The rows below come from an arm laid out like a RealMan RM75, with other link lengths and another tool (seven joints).
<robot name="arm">
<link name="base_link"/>
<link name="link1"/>
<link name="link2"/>
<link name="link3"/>
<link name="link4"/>
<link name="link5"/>
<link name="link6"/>
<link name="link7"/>
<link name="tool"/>
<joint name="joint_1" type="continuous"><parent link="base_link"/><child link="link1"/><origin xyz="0 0 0.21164" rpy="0 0 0"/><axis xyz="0 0 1"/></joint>
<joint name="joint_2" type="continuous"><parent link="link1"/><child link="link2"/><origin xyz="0 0 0" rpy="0 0 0"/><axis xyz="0 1 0"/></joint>
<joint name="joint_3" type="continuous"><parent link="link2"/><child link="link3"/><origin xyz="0 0 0.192" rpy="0 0 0"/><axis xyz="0 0 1"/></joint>
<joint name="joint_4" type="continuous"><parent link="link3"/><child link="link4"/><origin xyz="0 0 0" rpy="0 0 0"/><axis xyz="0 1 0"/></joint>
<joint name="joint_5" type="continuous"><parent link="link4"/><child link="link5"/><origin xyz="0 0 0.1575" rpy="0 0 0"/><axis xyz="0 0 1"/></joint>
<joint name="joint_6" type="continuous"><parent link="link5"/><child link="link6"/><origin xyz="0 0 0" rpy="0 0 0"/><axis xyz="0 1 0"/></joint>
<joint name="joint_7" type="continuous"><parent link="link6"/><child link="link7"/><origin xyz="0 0 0.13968" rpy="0 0 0"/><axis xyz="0 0 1"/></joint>
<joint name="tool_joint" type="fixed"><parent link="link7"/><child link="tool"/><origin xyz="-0.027 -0.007 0.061" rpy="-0.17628 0 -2.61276"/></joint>
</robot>
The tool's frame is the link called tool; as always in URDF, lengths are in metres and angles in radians. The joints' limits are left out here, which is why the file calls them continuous.
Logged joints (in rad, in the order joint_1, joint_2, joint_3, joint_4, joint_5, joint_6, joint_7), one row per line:
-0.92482 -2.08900 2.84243 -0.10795 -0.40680 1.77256 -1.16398
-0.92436 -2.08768 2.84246 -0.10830 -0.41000 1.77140 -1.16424
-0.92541 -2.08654 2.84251 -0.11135 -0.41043 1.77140 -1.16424
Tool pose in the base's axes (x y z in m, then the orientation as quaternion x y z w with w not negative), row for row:
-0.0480 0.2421 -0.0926 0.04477 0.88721 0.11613 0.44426
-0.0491 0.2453 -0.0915 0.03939 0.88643 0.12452 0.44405
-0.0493 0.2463 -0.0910 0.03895 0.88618 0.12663 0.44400
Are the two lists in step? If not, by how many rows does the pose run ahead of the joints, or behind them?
The pose runs 1 row behind the joints: the pose in row i belongs to the joints in row i - 1.
